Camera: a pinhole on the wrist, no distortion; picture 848 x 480 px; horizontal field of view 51.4 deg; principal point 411.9 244.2 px. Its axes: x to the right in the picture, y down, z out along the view. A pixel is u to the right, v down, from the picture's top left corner.
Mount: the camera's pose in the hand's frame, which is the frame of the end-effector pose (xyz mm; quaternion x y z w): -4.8 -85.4 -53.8 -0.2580 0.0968 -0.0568 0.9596
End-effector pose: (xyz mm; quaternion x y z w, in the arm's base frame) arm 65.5 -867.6 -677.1 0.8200 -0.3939 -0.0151 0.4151
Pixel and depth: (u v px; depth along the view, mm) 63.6 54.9 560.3
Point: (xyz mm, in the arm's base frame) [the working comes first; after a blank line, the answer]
In the camera's frame: -221.5 -120.4 560.3

-264.8 -1183.3 -966.8
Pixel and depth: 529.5 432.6 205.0
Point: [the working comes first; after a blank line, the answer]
In the camera's frame: 27.4 43.8 205.0

49.9 -991.6 -685.0
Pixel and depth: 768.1 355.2 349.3
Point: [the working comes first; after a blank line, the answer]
In the camera's frame: 141.2 44.0 349.3

78.2 -1173.0 -674.5
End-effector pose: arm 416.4 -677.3 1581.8 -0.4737 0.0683 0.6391 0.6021
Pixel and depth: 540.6 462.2 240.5
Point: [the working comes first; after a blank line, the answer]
In the camera's frame: 35.1 59.5 240.5

307.2 -562.6 1548.6
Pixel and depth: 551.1 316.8 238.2
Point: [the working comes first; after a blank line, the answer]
In the camera's frame: 37.6 19.6 238.2

327.7 -541.7 1575.9
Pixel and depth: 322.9 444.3 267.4
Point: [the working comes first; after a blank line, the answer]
In the camera's frame: -27.0 60.7 267.4

261.0 -586.6 1592.0
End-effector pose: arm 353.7 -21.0 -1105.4 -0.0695 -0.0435 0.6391 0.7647
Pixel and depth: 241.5 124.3 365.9
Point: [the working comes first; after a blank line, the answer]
In the camera's frame: -70.8 -49.8 365.9

250.1 6.2 -826.3
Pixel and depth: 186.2 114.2 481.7
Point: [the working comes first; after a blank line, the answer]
In the camera's frame: -123.4 -71.1 481.7

182.1 -7.0 -717.5
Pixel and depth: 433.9 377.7 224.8
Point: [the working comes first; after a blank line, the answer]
In the camera's frame: 5.6 34.1 224.8

294.0 44.2 -997.8
